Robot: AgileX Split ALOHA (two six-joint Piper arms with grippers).
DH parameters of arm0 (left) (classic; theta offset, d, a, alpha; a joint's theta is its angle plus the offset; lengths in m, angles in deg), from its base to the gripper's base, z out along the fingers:
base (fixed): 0 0 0 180
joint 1: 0 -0.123 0 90
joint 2: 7.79 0 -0.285 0
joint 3: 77.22 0 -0.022 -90
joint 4: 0 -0.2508 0 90
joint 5: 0 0 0.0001 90
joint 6: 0 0.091 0 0
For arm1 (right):
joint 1: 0 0.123 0 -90
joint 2: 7.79 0 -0.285 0
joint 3: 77.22 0 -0.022 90
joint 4: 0 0.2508 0 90
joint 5: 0 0 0.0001 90
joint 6: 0 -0.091 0 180
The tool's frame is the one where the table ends.
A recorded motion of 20 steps. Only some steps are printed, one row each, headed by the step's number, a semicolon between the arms.
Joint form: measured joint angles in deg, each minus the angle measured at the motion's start. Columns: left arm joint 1, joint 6, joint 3, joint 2, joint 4, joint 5; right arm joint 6, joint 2, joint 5, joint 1, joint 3, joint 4.
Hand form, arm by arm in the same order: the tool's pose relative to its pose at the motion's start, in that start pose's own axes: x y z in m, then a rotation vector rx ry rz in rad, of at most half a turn. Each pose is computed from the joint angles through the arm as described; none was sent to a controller.
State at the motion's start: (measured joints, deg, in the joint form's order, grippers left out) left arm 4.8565 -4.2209 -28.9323 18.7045 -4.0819 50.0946; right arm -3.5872 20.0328 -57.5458 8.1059 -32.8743 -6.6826
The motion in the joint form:
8: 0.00 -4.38 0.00 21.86 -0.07 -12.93; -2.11 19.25 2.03 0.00 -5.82 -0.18
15: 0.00 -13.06 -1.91 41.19 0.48 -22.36; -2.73 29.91 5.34 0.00 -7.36 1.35
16: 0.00 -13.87 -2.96 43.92 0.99 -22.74; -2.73 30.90 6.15 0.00 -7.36 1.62
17: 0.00 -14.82 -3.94 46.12 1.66 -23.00; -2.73 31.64 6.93 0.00 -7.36 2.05
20: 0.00 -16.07 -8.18 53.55 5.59 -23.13; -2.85 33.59 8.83 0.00 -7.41 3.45
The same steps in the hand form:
8: -0.0252 -0.0055 0.0702 0.0015 0.1560 -0.0566; -0.0442 0.0042 0.0431 0.0034 0.1977 0.0119
15: -0.0312 -0.0106 0.1365 -0.0154 0.2967 -0.2040; -0.0581 0.0102 0.0804 -0.0167 0.3008 0.0270
16: -0.0332 -0.0116 0.1454 -0.0177 0.3200 -0.2252; -0.0591 0.0110 0.0846 -0.0208 0.3043 0.0293
17: -0.0353 -0.0126 0.1526 -0.0193 0.3376 -0.2518; -0.0601 0.0119 0.0878 -0.0267 0.3043 0.0342
20: -0.0445 -0.0171 0.1779 -0.0141 0.3964 -0.3368; -0.0624 0.0146 0.0962 -0.0441 0.3063 0.0532

